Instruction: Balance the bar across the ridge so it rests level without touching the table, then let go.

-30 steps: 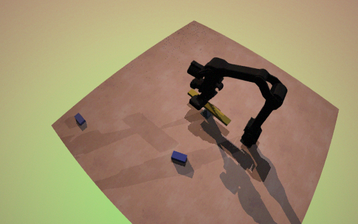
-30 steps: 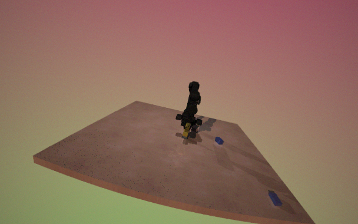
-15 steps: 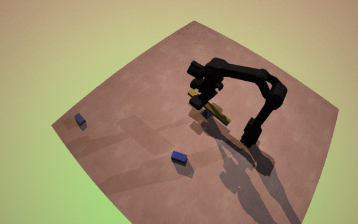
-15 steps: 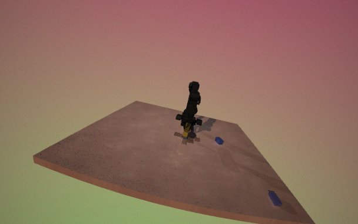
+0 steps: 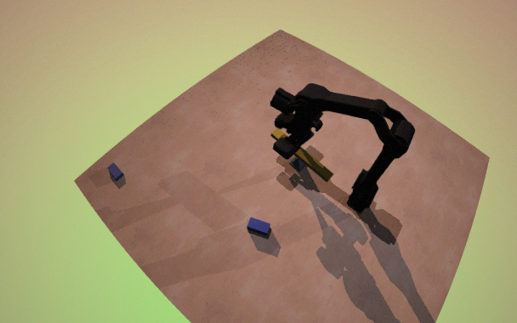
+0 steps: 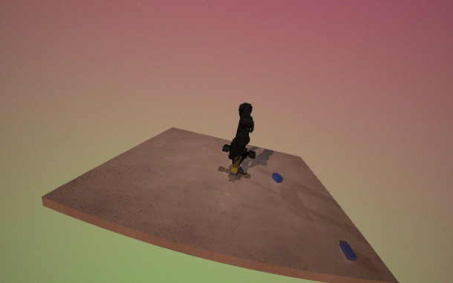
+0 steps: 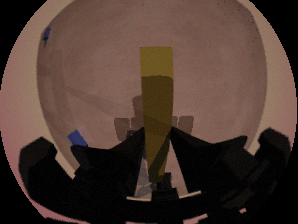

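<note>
Now: gripper tip 30 mm past the yellow bar.
</note>
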